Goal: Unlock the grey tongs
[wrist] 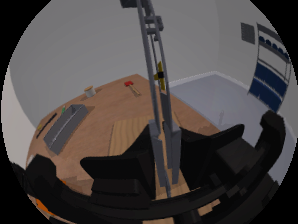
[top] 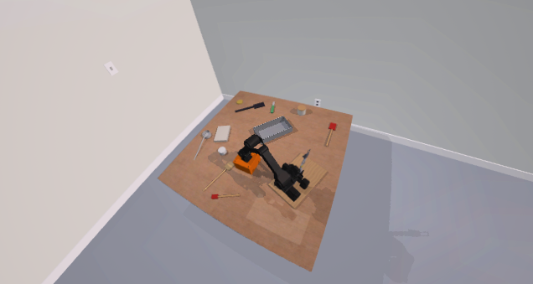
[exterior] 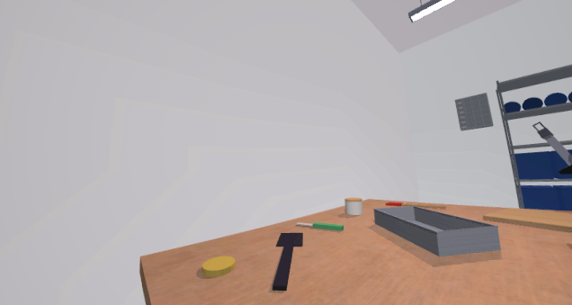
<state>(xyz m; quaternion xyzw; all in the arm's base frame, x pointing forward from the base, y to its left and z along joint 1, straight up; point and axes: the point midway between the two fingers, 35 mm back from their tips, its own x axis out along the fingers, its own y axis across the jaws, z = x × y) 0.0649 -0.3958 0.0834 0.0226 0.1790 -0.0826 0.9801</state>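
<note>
The wooden board is 160 mm below my gripper tip, 30 mm to the left of it and 10 mm ahead of it. Round my gripper tip: grey roasting tin 440 mm to the left, 280 mm ahead, 140 mm below; red spatula 530 mm ahead, 160 mm below; jar 630 mm ahead, 340 mm to the left, 130 mm below.
</note>
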